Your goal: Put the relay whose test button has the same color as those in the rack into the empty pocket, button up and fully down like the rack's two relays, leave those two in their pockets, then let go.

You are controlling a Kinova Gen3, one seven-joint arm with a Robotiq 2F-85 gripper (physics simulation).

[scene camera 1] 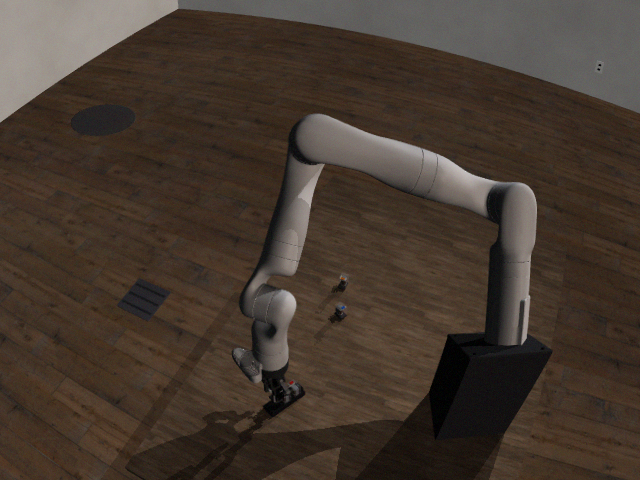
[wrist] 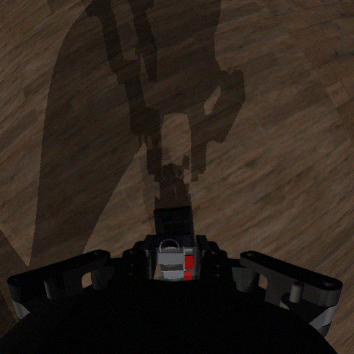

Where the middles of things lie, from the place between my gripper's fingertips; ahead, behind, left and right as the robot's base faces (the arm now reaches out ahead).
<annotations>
Now: hand 50 mm above the black rack [wrist: 178,219], 30 mm to the left of it and 10 mm past it.
</annotations>
